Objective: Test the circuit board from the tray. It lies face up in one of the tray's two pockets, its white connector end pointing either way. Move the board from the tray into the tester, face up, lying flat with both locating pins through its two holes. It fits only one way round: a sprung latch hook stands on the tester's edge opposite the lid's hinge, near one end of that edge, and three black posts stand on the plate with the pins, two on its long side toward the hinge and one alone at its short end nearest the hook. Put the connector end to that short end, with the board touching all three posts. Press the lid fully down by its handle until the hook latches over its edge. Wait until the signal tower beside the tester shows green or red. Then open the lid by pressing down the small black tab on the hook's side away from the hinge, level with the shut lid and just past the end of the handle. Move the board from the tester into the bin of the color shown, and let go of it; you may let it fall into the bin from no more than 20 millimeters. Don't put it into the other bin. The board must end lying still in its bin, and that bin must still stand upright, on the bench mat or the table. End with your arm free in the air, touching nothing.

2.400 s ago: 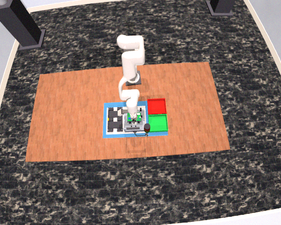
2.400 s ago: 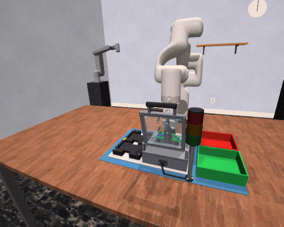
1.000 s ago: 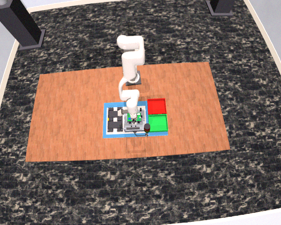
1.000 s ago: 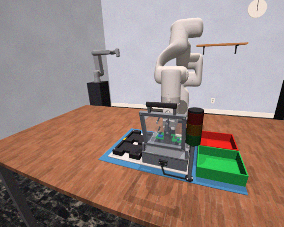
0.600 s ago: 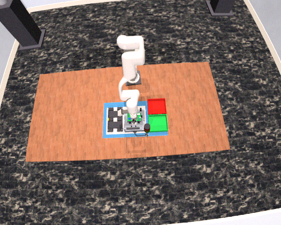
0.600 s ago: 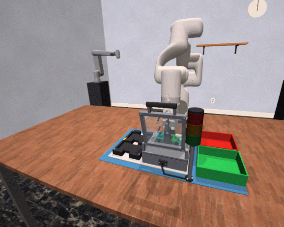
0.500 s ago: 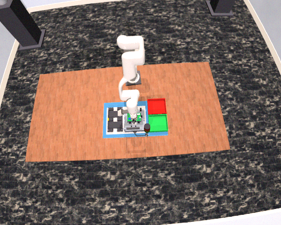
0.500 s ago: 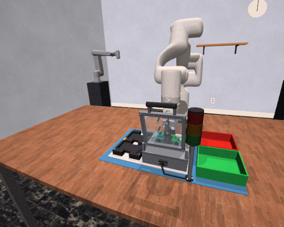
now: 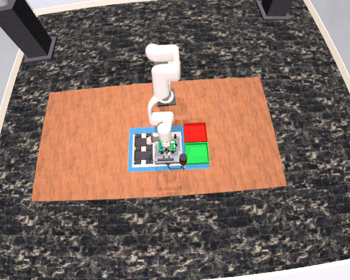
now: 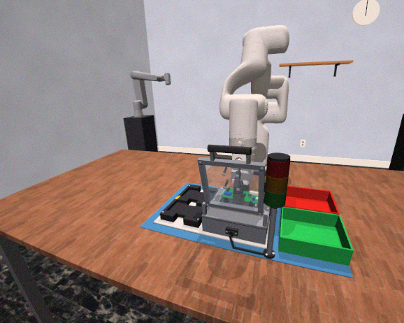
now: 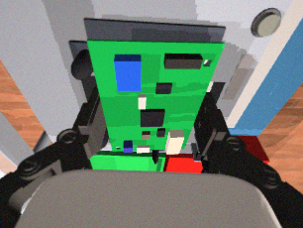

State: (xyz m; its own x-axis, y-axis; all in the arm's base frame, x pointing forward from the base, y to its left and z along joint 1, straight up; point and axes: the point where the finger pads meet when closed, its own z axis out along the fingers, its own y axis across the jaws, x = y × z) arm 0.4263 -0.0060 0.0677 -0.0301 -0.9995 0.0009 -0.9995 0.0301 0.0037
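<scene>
Right now the green circuit board is right at my hand. Also, from my hand: small black tab 6 cm behind, 6 cm to the left, 1 cm above; clear lid 13 cm ahead, 10 cm above; tester plate 1 cm ahead, 1 cm to the left, 1 cm below.
</scene>
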